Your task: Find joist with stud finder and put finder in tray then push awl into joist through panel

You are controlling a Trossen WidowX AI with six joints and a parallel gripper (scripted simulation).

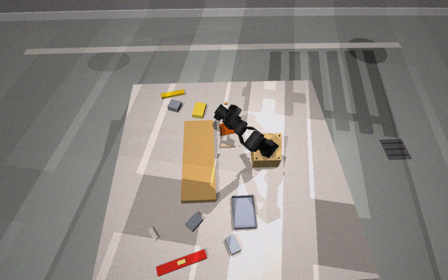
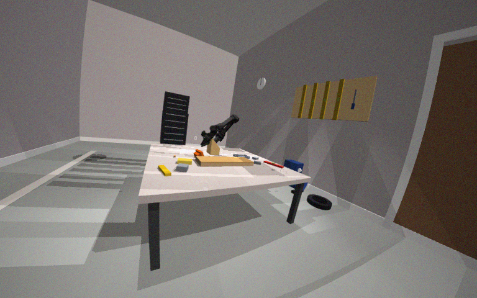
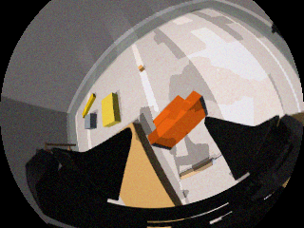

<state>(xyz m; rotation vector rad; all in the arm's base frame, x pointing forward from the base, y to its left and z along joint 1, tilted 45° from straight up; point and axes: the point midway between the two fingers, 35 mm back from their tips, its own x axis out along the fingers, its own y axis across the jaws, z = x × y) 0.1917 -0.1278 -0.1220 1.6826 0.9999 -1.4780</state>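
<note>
The stud finder lies 9 cm below my gripper tip, 3 cm to the right of it and 2 cm ahead of it. The rest, counted from my gripper tip: green square: 10 cm below, 4 cm to the right, 3 cm ahead; grey block: 35 cm ahead, 21 cm to the right, 10 cm below; awl: 11 cm to the left, 11 cm below, 2 cm behind.
</note>
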